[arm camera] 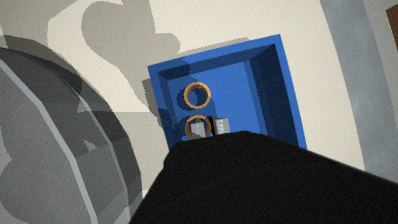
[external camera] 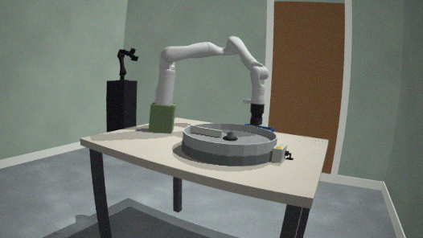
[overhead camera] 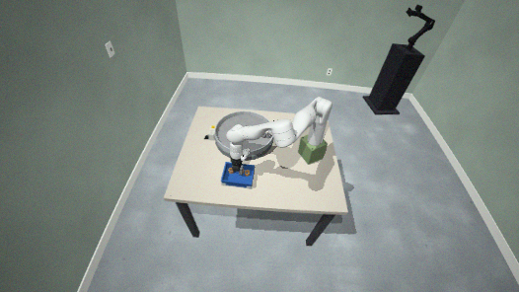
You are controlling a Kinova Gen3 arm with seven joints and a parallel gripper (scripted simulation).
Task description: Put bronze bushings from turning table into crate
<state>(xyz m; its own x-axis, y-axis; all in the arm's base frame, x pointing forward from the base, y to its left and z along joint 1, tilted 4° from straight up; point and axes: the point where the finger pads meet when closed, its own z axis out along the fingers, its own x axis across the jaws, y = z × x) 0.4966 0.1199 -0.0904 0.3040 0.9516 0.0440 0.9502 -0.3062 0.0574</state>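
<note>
Right now my hand is 20 mm to the right of the blue crate and 20 mm short of it. Round my hand: grey turning table (320 mm to the right, 50 mm behind, 20 mm above).
</note>
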